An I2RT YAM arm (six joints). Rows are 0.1 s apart.
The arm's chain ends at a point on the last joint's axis. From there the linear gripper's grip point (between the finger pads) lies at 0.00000 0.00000 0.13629 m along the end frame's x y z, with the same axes.
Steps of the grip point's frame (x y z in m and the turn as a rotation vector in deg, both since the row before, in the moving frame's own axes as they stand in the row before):
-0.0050, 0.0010, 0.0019, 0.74, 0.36, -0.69
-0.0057, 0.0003, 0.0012, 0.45, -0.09, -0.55
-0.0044, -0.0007, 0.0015, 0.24, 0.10, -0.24
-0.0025, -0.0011, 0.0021, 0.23, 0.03, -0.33
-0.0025, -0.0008, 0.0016, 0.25, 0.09, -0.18
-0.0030, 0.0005, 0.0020, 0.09, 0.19, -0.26
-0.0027, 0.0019, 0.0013, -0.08, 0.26, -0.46
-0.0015, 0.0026, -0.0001, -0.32, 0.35, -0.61
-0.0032, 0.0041, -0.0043, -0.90, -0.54, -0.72
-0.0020, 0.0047, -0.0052, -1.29, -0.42, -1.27
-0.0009, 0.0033, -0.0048, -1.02, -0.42, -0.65
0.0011, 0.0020, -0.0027, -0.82, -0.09, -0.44
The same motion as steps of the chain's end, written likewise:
-0.0058, 0.0028, 0.0019, 0.74, 0.36, -0.69
-0.0055, 0.0014, 0.0012, 0.45, -0.09, -0.55
-0.0046, -0.0001, 0.0015, 0.24, 0.10, -0.24
-0.0026, -0.0006, 0.0021, 0.23, 0.03, -0.33
-0.0027, -0.0002, 0.0016, 0.25, 0.09, -0.18
-0.0035, 0.0007, 0.0020, 0.09, 0.19, -0.26
-0.0033, 0.0017, 0.0013, -0.08, 0.26, -0.46
-0.0023, 0.0018, -0.0001, -0.32, 0.35, -0.61
-0.0019, 0.0020, -0.0043, -0.90, -0.54, -0.72
-0.0010, 0.0016, -0.0052, -1.29, -0.42, -1.27
0.0001, 0.0009, -0.0048, -1.02, -0.42, -0.65
0.0013, 0.0000, -0.0027, -0.82, -0.09, -0.44

